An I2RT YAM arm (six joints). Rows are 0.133 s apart.
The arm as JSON. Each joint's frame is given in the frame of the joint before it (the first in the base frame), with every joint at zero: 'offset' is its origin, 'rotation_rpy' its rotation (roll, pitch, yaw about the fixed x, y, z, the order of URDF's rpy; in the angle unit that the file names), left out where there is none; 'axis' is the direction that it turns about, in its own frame. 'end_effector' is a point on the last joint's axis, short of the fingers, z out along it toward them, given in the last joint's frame.
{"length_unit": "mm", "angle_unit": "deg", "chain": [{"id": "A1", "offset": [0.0, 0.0, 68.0], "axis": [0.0, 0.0, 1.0]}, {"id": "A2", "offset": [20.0, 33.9, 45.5], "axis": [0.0, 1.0, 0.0]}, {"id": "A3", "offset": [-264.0, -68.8, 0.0], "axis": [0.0, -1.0, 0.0]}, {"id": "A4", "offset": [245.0, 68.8, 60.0], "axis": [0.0, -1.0, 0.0]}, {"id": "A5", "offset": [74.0, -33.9, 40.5], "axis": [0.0, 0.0, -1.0]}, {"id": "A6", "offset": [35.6, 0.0, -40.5], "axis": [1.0, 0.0, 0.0]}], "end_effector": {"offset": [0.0, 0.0, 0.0], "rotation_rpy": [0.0, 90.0, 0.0]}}
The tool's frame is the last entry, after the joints.
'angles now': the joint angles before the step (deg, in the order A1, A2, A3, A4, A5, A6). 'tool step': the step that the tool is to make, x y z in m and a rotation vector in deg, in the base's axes. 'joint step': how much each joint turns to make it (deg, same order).
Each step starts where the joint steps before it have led.
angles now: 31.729, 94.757, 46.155, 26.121, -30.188, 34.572
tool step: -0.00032, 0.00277, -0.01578, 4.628, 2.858, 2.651
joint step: 0.035, 3.378, -2.072, 8.075, -4.407, 4.888
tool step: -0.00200, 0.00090, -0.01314, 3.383, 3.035, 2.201
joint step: 0.009, 2.708, -1.777, 6.277, -3.529, 4.369
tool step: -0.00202, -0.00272, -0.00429, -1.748, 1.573, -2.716
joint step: 0.025, -0.455, -0.733, -1.776, 2.805, 0.343
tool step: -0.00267, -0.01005, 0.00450, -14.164, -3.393, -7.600
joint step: -0.038, -4.593, 1.342, -15.734, 12.738, -10.644
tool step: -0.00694, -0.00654, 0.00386, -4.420, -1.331, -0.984
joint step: -0.016, -2.868, -0.798, -4.538, 3.136, -3.551
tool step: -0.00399, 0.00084, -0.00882, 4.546, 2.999, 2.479
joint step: -0.011, 1.223, -1.962, 4.362, -4.986, 3.573
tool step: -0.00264, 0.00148, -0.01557, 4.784, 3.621, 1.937
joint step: 0.008, 3.114, -2.243, 6.901, -4.692, 4.673
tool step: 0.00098, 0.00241, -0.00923, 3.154, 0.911, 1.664
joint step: -0.011, 2.871, -0.813, 5.736, -2.986, 2.291
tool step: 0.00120, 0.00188, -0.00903, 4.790, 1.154, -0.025
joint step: -0.013, 3.495, -1.281, 9.075, -2.003, 5.052
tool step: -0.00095, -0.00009, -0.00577, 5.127, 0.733, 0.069
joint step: -0.090, 2.952, -1.604, 9.700, -1.832, 5.354
